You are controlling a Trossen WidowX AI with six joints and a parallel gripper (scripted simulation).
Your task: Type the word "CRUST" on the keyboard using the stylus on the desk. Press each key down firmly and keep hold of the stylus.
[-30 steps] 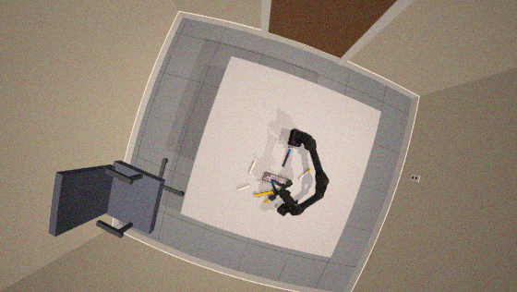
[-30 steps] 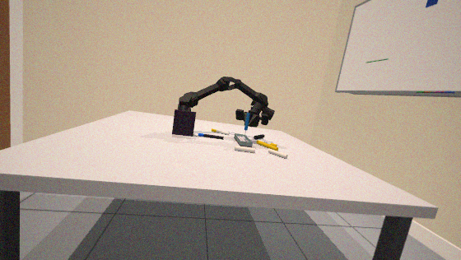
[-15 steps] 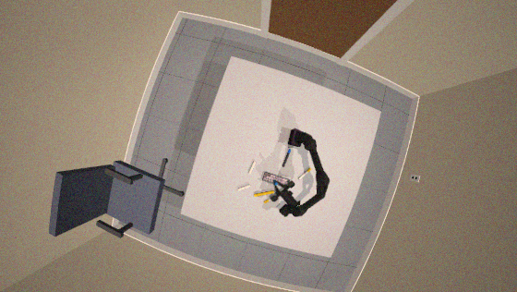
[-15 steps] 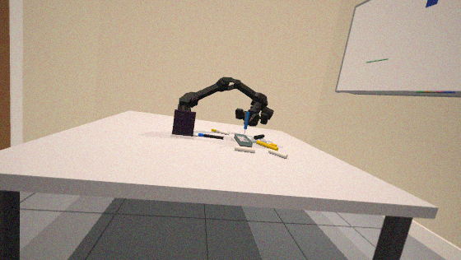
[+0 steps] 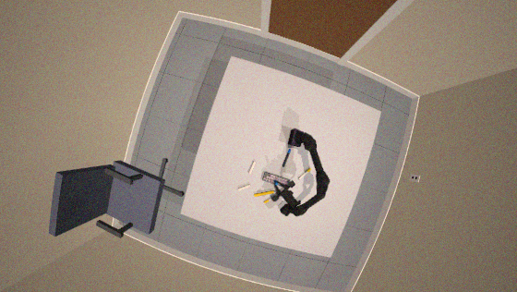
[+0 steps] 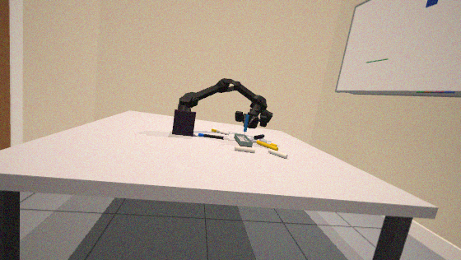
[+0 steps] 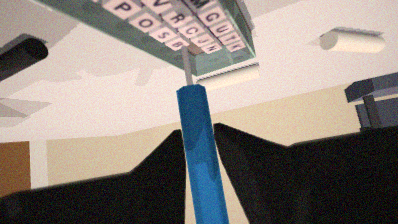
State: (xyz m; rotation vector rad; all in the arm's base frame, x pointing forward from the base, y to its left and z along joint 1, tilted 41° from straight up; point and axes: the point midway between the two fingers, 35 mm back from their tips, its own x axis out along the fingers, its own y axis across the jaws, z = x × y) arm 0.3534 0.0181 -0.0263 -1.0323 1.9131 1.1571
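The yellow pen is 130 mm ahead of my gripper tip, 30 mm to the right of it and 80 mm below it. From my gripper tip the other things lie so: stylus tip (50 mm below); then blue-and-black pen (200 mm behind, 30 mm to the left, 80 mm below); then blue stylus (10 mm below).
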